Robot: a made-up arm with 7 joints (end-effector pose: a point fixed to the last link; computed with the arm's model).
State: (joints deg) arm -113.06 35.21 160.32 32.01 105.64 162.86 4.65
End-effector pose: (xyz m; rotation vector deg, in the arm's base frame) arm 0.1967 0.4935 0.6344 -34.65 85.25 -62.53
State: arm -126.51 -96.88 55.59 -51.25 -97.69 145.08 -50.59
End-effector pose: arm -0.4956 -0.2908 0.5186 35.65 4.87 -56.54
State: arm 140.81 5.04 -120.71 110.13 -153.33 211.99 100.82
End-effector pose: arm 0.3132 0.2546 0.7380 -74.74 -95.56 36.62
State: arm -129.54 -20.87 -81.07 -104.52 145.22 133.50 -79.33
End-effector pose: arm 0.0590 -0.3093 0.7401 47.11 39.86 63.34
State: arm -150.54 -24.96 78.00 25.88 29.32 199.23 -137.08
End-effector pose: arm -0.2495 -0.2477 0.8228 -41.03 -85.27 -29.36
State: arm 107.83 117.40 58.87 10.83 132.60 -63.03 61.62
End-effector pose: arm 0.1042 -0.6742 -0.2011 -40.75 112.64 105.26
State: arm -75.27 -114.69 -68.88 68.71 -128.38 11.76 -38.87
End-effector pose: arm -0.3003 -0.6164 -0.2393 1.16 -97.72 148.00
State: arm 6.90 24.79 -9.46 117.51 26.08 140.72 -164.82
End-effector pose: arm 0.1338 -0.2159 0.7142 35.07 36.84 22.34
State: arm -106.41 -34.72 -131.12 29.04 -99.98 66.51 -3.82
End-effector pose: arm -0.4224 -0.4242 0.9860 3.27 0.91 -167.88
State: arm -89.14 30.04 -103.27 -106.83 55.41 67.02 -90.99
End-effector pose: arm 0.3497 0.1793 0.5643 -26.14 81.28 -77.72
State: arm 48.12 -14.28 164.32 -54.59 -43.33 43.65 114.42
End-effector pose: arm 0.5353 0.2880 0.7486 -20.82 49.86 114.36
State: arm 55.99 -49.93 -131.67 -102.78 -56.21 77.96 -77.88
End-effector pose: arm 0.0546 0.3261 0.1775 -114.43 -35.16 27.12
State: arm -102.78 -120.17 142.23 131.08 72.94 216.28 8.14
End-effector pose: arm -0.0902 -0.1953 0.3498 12.39 154.49 -16.19
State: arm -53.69 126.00 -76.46 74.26 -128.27 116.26 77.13
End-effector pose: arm -0.6359 0.2840 0.2129 -35.18 -59.50 82.55
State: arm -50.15 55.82 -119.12 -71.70 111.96 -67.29 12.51
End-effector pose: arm -0.0851 0.3150 0.9269 76.45 -77.91 18.96
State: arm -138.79 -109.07 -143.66 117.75 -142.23 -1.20 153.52
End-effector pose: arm -0.5950 0.1132 0.5288 69.89 40.28 -104.67
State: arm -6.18 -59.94 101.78 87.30 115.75 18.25 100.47
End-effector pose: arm 0.2486 0.3941 0.6271 5.24 -10.81 -172.85
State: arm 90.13 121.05 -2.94 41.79 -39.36 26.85 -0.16
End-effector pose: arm 0.1160 -0.8764 0.0692 -20.49 44.01 -96.94
